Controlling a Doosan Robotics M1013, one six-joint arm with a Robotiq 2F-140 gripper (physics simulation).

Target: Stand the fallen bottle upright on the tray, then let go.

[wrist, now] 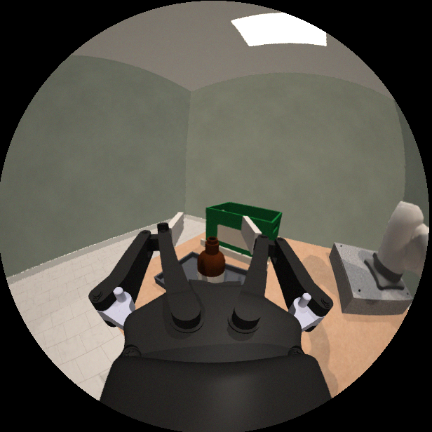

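A brown bottle with a pale label stands upright on the dark grey tray. Its neck points up, and its lower part is hidden behind the gripper's body. My gripper is open, with nothing between its fingers. Its pale fingertips are apart, one to the left and one to the right of the bottle as seen in the wrist view, and the bottle shows smaller beyond them, apart from both.
A green crate with a pale panel stands behind the tray on the wooden table. A grey block carrying a pale robot arm part is at the right. Tiled floor lies to the left.
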